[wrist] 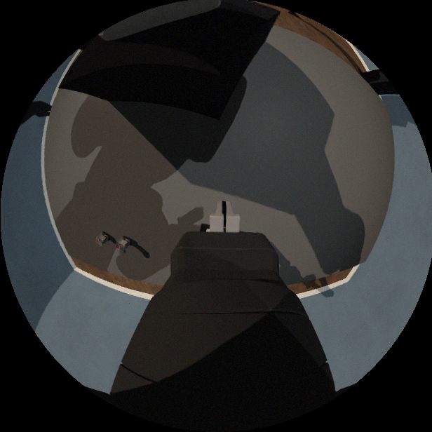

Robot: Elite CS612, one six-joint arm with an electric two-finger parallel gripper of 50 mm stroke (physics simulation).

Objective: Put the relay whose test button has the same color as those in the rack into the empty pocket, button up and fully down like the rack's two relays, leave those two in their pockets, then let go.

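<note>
Two small grey relays stand close together at the lower left of the wrist view. One relay [102, 239] shows an orange button, and the other relay [124, 243] shows a red one. My gripper [223, 208] is shut and empty, with a thin dark line between its fingers; it is well to the right of both relays in the view. A small dark object [205, 227] with a pale edge shows beside the left finger, mostly hidden behind the gripper body. I cannot tell whether it is the rack. The rack's relays, their button colors and the empty pocket cannot be made out.
A large black slab-like object [165, 65] covers the upper left of the view. Broad shadows fall over the grey table top [370, 165]. Its wooden edge [320, 281] shows at the bottom and upper right. A dark object [382, 82] stands beyond the right edge.
</note>
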